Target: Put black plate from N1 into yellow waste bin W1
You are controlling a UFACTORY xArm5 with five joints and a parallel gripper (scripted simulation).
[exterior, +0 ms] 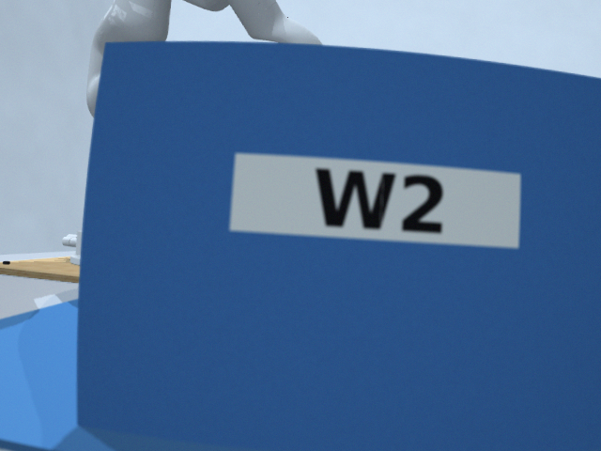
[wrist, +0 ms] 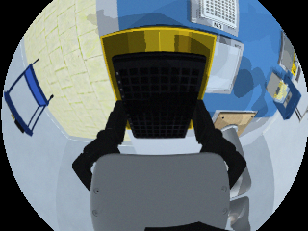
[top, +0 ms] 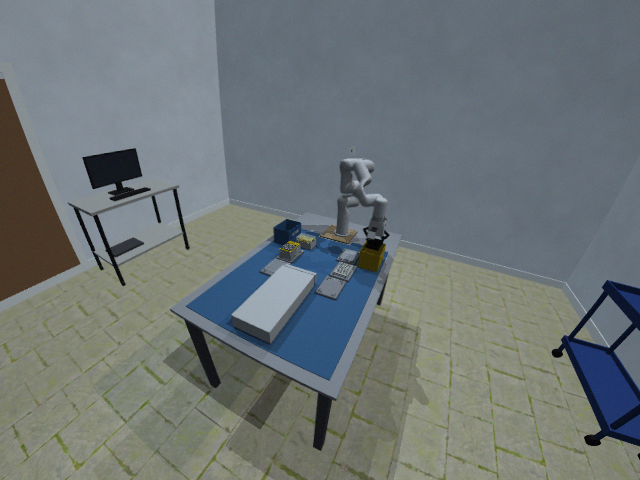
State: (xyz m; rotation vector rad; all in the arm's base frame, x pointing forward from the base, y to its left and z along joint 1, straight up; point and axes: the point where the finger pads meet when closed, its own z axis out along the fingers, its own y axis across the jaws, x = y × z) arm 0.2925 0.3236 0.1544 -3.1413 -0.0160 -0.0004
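Right now my hand is 1 cm above the black plate. The rest, counted from my hand: grey work nest (36 cm ahead, 13 cm to the right, 15 cm below); then yellow waste bin W1 (12 cm below); then yellow-topped rack (18 cm ahead, 51 cm to the right, 11 cm below).
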